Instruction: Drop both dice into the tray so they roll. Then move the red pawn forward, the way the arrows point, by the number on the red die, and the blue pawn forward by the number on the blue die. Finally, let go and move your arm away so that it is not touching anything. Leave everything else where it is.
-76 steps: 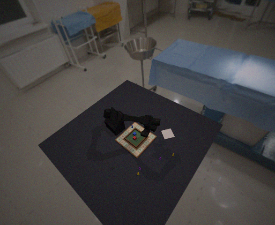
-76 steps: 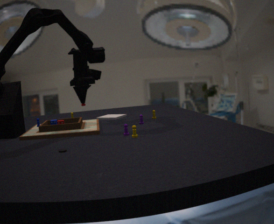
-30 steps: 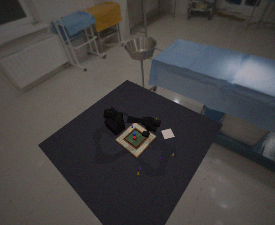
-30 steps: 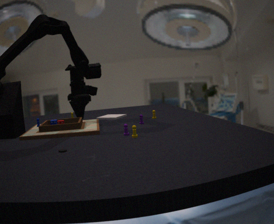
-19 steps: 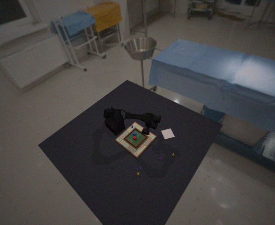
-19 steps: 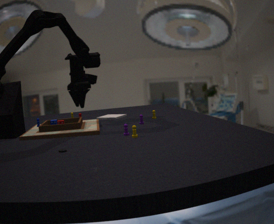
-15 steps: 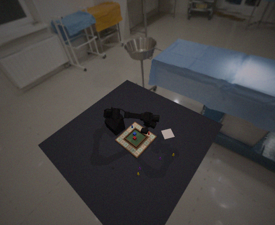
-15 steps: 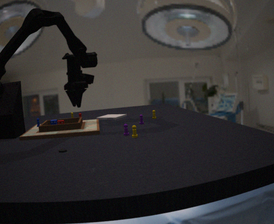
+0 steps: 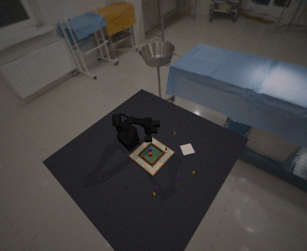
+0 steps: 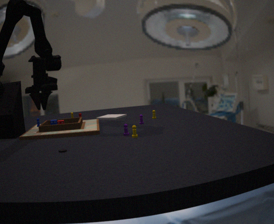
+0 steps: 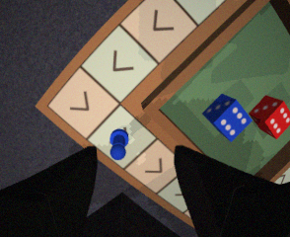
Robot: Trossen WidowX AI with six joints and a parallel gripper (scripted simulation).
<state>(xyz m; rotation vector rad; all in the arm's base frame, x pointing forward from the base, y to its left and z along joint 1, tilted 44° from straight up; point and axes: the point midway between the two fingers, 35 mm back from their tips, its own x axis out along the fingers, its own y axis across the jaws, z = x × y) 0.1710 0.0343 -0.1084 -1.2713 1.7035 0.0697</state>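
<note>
My gripper tip is now 2 cm past the blue pawn, 1 cm to the left of it and 5 cm above it. Round my gripper tip: green tray (10 cm ahead, 7 cm to the right, 7 cm below); then red pawn (15 cm ahead, 5 cm to the left, 5 cm below); then white card (28 cm ahead, 19 cm to the left, 7 cm below).
</note>
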